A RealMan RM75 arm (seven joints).
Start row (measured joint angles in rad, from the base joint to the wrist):
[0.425, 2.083, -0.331, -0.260, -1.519, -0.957, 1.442]
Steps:
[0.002, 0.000, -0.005, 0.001, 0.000, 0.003, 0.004]
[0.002, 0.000, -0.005, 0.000, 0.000, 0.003, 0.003]
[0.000, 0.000, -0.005, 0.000, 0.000, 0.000, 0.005]
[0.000, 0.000, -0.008, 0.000, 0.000, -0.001, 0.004]
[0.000, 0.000, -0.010, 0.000, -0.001, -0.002, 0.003]
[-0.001, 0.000, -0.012, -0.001, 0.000, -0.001, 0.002]
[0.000, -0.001, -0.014, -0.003, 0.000, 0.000, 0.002]
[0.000, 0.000, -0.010, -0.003, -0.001, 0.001, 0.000]
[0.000, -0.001, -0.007, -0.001, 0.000, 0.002, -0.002]
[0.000, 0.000, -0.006, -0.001, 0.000, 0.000, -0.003]
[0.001, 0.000, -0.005, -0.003, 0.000, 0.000, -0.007]
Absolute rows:
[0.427, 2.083, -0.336, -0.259, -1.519, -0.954, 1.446]
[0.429, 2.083, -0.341, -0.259, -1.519, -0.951, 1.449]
[0.429, 2.083, -0.346, -0.259, -1.519, -0.951, 1.454]
[0.429, 2.083, -0.354, -0.259, -1.519, -0.952, 1.458]
[0.429, 2.083, -0.364, -0.259, -1.520, -0.954, 1.461]
[0.428, 2.083, -0.376, -0.260, -1.520, -0.955, 1.463]
[0.428, 2.082, -0.390, -0.263, -1.520, -0.955, 1.465]
[0.428, 2.082, -0.400, -0.266, -1.521, -0.954, 1.465]
[0.428, 2.081, -0.407, -0.267, -1.521, -0.952, 1.463]
[0.428, 2.081, -0.413, -0.268, -1.521, -0.952, 1.460]
[0.429, 2.081, -0.418, -0.271, -1.521, -0.952, 1.453]

